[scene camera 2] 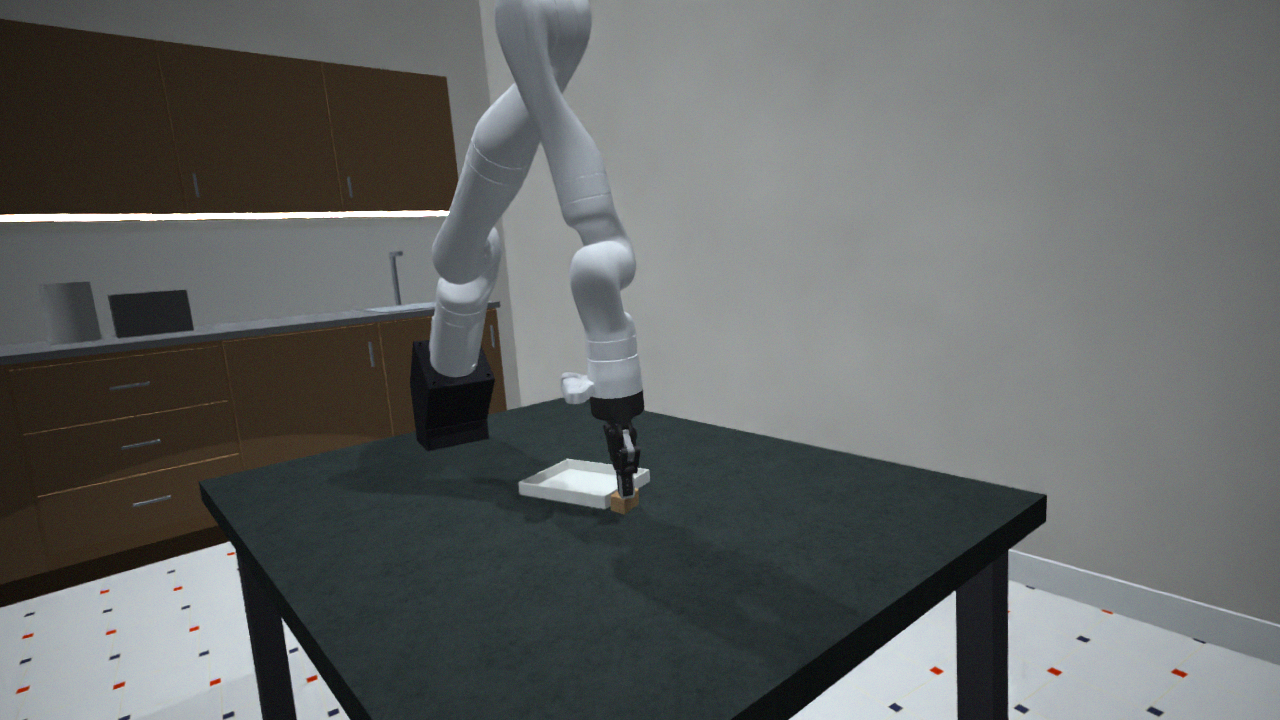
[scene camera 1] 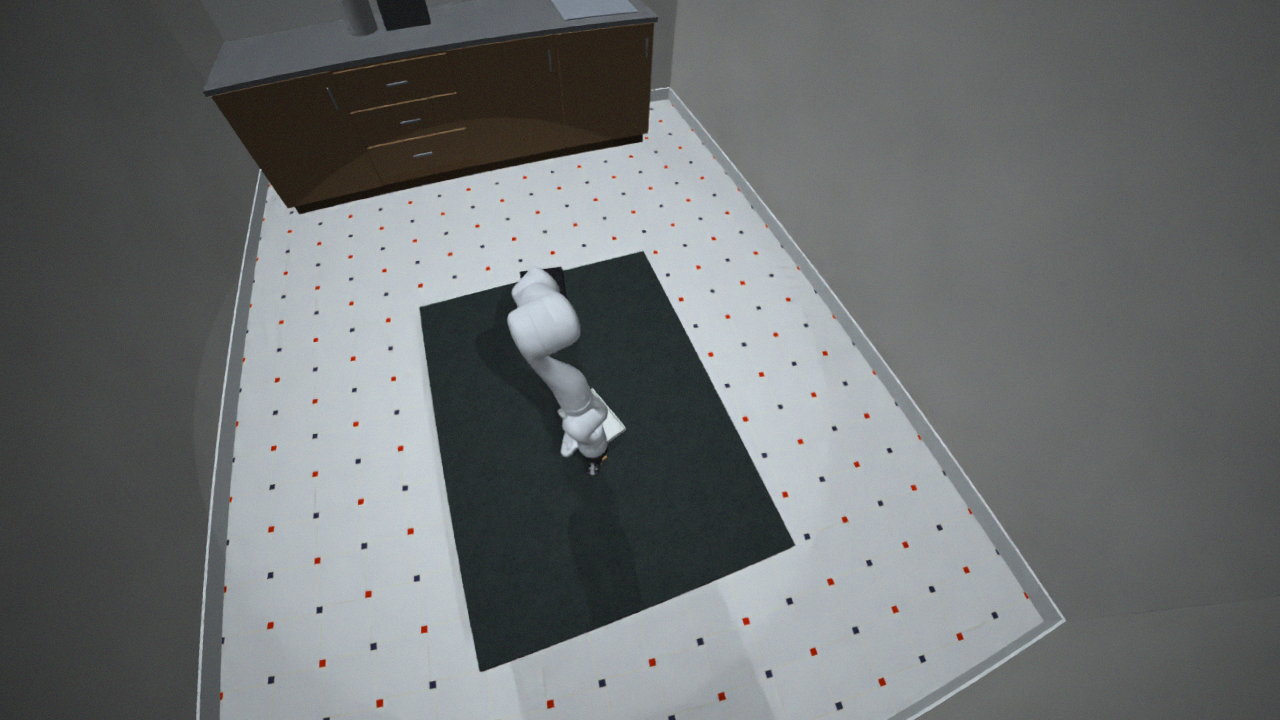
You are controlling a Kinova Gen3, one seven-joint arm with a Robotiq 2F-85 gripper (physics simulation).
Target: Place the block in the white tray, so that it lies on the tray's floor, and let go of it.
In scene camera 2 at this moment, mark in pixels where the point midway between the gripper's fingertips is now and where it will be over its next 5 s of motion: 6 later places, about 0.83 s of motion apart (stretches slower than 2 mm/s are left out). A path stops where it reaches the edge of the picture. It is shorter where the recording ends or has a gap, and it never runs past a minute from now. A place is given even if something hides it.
My gripper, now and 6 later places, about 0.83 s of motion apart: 626, 496; 627, 501; 625, 487; 621, 432; 641, 467; 640, 488; 622, 491
